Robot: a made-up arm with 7 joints. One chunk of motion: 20 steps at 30 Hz.
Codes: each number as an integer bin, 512 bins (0 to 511) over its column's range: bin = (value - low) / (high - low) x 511, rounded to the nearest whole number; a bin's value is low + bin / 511 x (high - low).
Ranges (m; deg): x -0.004..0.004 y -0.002..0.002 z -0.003..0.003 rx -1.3..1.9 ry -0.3..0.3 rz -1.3..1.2
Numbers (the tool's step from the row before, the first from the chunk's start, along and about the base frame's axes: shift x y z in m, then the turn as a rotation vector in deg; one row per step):
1: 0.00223 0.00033 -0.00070 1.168 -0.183 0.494
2: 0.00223 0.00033 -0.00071 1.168 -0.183 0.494
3: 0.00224 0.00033 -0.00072 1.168 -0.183 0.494
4: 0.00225 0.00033 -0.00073 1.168 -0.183 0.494
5: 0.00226 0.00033 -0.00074 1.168 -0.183 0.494
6: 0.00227 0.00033 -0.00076 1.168 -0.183 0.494
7: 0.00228 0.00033 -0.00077 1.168 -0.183 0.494
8: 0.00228 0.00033 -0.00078 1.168 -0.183 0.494
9: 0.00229 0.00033 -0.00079 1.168 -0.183 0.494
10: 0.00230 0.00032 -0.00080 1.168 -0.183 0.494
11: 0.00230 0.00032 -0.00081 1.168 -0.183 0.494
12: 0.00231 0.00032 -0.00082 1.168 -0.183 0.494
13: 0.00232 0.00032 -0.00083 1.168 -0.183 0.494
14: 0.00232 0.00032 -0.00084 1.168 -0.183 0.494
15: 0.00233 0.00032 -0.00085 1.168 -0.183 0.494
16: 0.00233 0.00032 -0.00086 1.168 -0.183 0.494
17: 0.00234 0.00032 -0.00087 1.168 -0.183 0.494
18: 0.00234 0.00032 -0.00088 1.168 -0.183 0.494
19: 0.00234 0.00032 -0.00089 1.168 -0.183 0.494
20: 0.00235 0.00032 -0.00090 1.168 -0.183 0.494
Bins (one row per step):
1: 398 298 196 394 100 367
2: 398 298 195 394 100 367
3: 399 298 194 394 100 367
4: 399 298 193 394 100 367
5: 400 298 192 394 100 367
6: 400 298 191 394 100 367
7: 401 298 190 394 100 367
8: 401 298 189 394 100 367
9: 402 298 188 394 100 367
10: 402 296 187 394 100 367
11: 402 296 187 394 100 367
12: 403 296 186 394 100 367
13: 404 296 185 394 100 367
14: 404 296 184 394 100 367
15: 404 296 183 394 100 367
16: 404 296 182 394 100 367
17: 405 296 181 394 100 367
18: 405 296 181 394 100 367
19: 405 296 180 394 100 367
20: 406 296 179 394 100 367

